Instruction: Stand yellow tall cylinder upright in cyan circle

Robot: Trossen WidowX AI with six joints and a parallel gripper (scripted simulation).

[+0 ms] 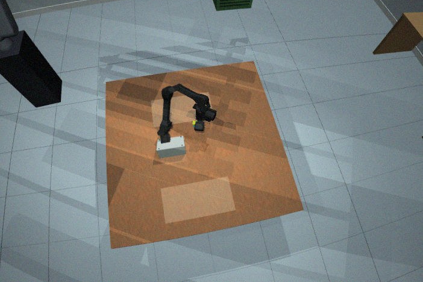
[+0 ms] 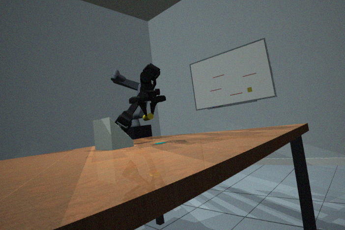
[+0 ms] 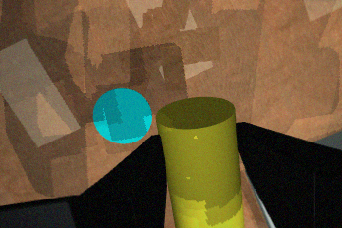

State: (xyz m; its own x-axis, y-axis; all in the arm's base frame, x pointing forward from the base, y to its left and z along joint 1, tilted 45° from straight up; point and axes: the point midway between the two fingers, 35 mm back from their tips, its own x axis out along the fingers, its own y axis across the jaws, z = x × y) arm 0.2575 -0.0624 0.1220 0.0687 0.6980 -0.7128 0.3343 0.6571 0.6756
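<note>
The cyan circle lies 15 cm below my gripper tip, 7 cm to the left of it and 1 cm behind it. Also, from my gripper tip: yellow cylinder: 2 cm behind, 1 cm to the left.
</note>
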